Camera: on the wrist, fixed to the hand. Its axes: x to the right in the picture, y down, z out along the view.
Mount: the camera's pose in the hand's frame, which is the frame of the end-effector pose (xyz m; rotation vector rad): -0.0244 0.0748 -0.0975 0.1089 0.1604 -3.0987
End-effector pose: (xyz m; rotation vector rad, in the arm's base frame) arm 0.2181 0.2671 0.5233 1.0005 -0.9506 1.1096
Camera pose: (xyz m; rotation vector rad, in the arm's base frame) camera 0.1504 0.3653 0.4849 1.0147 1.1563 -1.4149
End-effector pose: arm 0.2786 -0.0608 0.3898 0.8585 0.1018 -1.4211
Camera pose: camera 0.3810 0.0082 0.3685 -0.0415 -0.9013 1.5224
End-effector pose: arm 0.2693 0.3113 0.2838 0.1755 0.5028 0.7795
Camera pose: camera 0.1594 0.3436 0.2330 -0.5841 0.3787 -2.2671
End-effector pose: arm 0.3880 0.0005 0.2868 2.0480 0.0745 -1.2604
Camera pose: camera 0.4787 0.0111 0.3726 -0.0569 -1.9128 0.7892
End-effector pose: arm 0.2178 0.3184 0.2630 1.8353 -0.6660 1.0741
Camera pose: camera 0.1085 0.3700 0.2961 0.6854 1.9248 -0.9601
